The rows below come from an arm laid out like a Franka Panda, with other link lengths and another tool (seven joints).
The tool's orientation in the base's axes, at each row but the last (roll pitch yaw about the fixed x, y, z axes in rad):
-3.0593 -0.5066 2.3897
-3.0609 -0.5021 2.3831
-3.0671 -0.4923 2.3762
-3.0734 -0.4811 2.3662
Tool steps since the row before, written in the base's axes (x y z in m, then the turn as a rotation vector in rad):
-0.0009 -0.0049 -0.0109 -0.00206 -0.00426 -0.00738
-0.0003 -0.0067 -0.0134 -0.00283 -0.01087 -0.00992
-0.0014 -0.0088 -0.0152 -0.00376 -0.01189 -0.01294
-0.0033 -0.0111 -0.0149 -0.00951 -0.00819 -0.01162
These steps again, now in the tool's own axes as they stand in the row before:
-0.0076 -0.0035 0.0085 -0.00481 -0.00403 0.00612
-0.0103 -0.0043 0.0100 -0.00953 -0.00931 0.00686
-0.0117 -0.0065 0.0115 -0.01099 -0.01049 0.00960
-0.0117 -0.0095 0.0114 -0.00444 -0.01174 0.01162

